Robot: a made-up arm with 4 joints. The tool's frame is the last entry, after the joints. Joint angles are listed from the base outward. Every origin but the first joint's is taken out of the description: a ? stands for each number. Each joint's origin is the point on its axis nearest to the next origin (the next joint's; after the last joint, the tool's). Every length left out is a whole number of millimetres.
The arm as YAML. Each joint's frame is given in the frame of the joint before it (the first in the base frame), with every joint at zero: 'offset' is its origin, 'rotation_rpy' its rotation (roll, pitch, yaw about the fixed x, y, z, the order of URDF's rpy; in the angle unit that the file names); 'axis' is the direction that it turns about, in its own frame. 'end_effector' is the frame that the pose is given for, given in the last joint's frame.
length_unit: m
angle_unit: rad
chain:
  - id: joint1
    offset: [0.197, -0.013, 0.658]
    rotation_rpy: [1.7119, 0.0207, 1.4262]
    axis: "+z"
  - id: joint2
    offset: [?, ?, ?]
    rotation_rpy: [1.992, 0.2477, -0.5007]
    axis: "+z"
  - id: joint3
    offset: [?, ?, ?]
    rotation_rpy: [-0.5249, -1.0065, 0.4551]
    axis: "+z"
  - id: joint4
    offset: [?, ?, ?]
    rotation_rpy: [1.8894, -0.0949, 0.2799]
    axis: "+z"
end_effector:
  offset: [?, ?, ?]
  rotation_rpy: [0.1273, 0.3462, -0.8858]
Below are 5 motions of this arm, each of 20 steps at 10 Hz.
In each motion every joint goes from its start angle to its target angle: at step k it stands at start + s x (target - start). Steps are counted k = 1, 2, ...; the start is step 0. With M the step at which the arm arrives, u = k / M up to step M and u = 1 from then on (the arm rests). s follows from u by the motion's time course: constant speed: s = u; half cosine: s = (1 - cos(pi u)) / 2; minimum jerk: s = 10 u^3 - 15 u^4 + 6 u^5.
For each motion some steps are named. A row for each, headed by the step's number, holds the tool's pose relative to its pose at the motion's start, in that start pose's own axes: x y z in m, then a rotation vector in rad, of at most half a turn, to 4 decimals.
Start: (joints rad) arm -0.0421 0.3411 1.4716 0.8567
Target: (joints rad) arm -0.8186 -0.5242 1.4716 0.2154
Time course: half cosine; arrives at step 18
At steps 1, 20:
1: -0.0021 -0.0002 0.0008 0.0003 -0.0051 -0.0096
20: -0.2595 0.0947 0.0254 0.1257 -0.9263 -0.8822

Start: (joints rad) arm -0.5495 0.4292 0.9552 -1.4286
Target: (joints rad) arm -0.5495 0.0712 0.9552 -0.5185
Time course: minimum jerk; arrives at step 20
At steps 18, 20:
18: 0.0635 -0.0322 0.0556 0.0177 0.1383 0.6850
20: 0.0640 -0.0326 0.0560 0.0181 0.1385 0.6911

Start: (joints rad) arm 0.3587 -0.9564 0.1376 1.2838
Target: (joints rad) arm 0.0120 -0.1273 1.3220 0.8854
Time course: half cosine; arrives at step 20
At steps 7, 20:
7: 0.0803 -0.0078 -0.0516 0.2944 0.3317 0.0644
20: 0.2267 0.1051 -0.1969 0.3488 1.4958 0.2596

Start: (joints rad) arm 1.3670 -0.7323 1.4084 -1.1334
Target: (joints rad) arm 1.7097 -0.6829 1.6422 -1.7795
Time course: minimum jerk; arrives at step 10
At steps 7, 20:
7: 0.0602 -0.0091 -0.0471 -0.1106 -0.1401 -0.8102
20: 0.0709 -0.0123 -0.0573 -0.1385 -0.1888 -0.9586

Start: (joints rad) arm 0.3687 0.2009 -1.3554 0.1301
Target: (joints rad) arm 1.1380 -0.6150 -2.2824 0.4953
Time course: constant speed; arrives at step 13
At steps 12, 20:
12: -0.1885 0.1851 0.1516 -1.0190 -0.8693 1.1537
20: -0.2042 0.2058 0.1501 -1.1291 -0.8691 1.2630

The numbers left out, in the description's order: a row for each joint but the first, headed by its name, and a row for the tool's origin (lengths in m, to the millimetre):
joint2: 0.092 0.095 0.0
joint3: 0.212 0.094 0.0
joint4: 0.043 -0.032 0.0
tool: 0.001 -0.019 0.0

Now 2 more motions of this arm.
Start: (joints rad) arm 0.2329 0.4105 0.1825 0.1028
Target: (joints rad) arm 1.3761 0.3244 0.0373 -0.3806
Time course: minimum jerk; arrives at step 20
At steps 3, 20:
3: -0.0035 -0.0075 -0.0019 0.0318 -0.0109 -0.0266
20: -0.1824 -0.1492 -0.1930 1.2011 -0.2749 -1.0491

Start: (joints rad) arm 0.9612 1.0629 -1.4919 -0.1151
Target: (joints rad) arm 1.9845 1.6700 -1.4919 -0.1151
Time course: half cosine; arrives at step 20
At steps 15, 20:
15: -0.1133 -0.0679 -0.1030 0.5800 -0.5284 -0.2064
20: -0.1159 -0.0699 -0.1312 0.6984 -0.6049 -0.2054

